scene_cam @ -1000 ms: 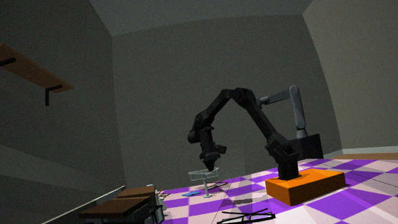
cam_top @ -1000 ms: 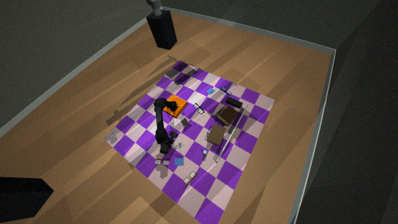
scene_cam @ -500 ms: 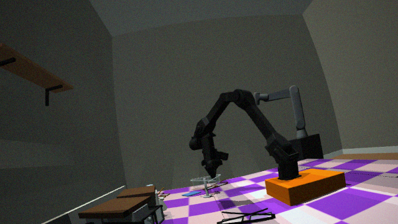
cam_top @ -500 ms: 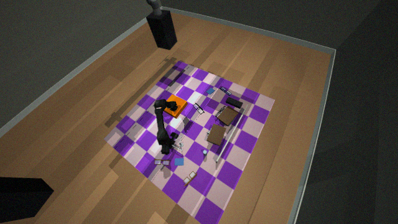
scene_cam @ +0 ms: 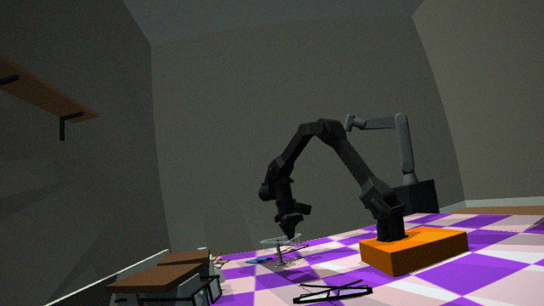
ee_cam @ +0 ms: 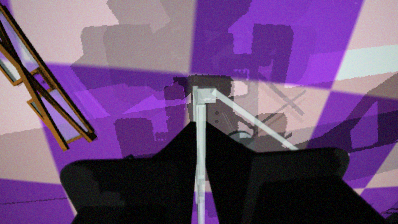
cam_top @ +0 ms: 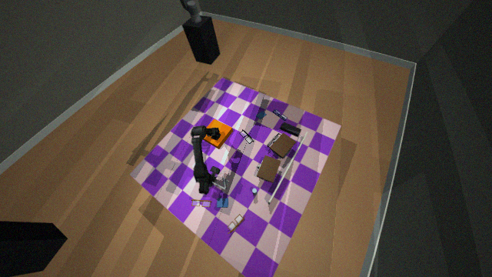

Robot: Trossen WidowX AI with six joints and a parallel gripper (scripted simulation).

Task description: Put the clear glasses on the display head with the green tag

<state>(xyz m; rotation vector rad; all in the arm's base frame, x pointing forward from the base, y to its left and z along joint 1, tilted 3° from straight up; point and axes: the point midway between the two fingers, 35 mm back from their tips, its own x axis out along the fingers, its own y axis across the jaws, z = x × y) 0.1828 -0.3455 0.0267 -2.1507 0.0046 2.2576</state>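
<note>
Right now the round foot is 60 mm ahead of my gripper tip, 50 mm to the left of it and 30 mm below it. From my gripper tip the other things lie so: black case: 660 mm to the left, 370 mm ahead, 40 mm below.
</note>
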